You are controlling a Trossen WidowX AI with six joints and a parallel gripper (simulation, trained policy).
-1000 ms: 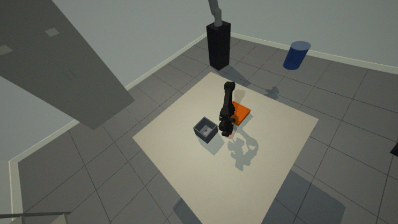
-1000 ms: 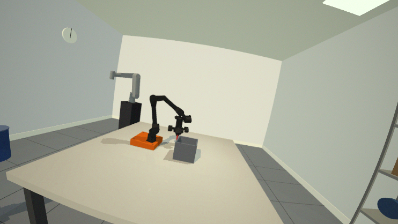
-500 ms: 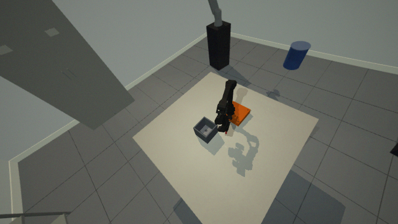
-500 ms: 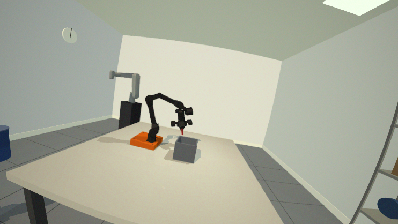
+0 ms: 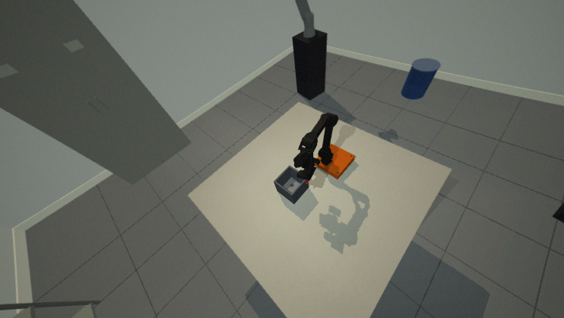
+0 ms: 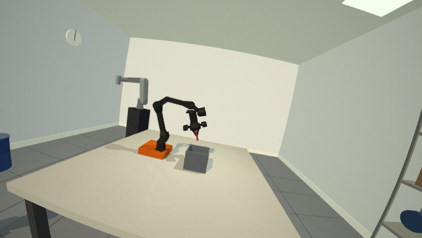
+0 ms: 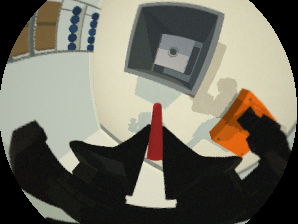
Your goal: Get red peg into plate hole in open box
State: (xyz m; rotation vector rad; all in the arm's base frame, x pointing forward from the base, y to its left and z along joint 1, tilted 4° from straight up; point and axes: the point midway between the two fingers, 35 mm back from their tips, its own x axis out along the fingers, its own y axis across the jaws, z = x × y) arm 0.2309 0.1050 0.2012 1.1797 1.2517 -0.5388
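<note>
Right now the plate is 160 mm below my gripper tip, 110 mm to the right of it and 70 mm ahead of it. Round my gripper tip: red peg (10 mm to the right).
</note>
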